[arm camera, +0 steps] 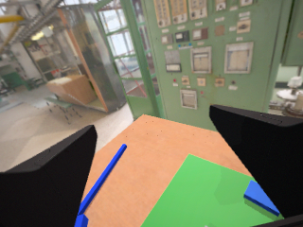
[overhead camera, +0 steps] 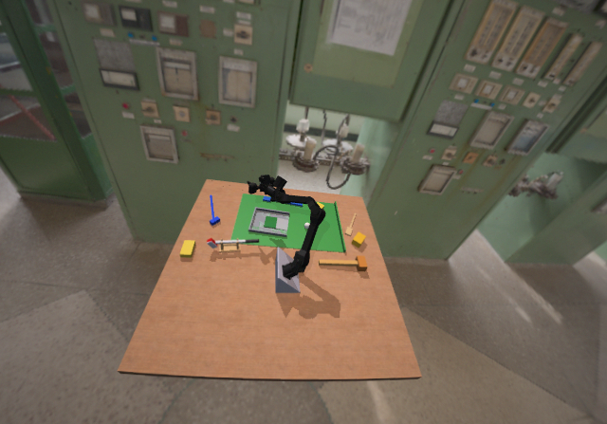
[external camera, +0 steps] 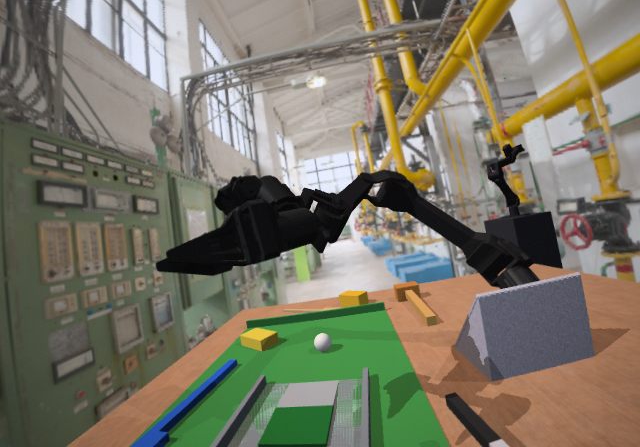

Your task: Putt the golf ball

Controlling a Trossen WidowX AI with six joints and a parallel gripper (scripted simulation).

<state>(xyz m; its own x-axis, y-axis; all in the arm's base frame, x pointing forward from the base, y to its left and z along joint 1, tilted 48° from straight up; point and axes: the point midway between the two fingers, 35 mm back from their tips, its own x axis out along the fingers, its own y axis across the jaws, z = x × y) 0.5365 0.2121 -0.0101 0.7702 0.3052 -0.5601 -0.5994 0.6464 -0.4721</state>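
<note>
My gripper tip is 310 mm past the red putter, 230 mm above it and 110 mm to the right of it. From my gripper tip the other things lie so: wooden stand: 310 mm behind, 260 mm below, 130 mm to the left; then green mat: 290 mm below, 260 mm to the right, 80 mm behind; then blue putter: 280 mm below, 260 mm to the left, 20 mm ahead.
</note>
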